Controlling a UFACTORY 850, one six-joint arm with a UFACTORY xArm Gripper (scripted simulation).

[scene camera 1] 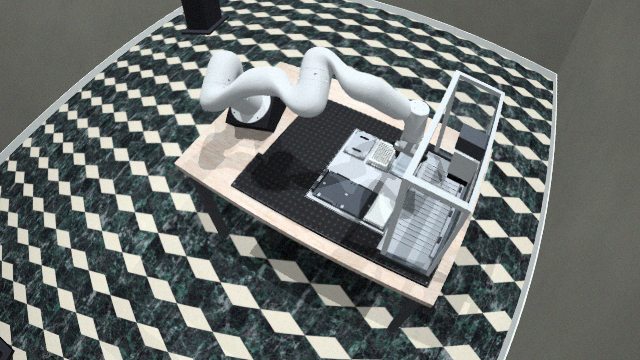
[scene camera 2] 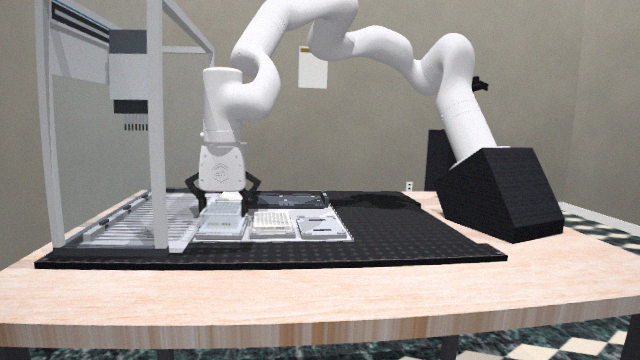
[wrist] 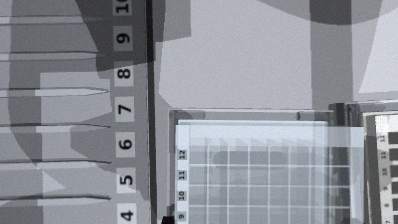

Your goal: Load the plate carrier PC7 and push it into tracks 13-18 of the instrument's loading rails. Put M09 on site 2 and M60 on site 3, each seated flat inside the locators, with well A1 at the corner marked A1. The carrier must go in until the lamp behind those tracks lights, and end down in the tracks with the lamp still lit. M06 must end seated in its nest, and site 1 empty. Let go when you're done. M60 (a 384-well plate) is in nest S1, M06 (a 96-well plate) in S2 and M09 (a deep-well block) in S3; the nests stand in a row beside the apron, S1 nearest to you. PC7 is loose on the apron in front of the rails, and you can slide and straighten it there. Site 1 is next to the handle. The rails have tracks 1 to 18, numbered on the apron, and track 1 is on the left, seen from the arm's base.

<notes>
I see a deep-well block M09 (scene camera 2: 219, 217), a dark carrier PC7 (scene camera 1: 355, 199) and a nest S3 (wrist: 269, 116).
The deep-well block M09 shows as well in the wrist view (wrist: 219, 164). The dark carrier PC7 shows as well in scene camera 2 (scene camera 2: 265, 201). The wrist view does not show the dark carrier PC7: it is out of frame.
</notes>
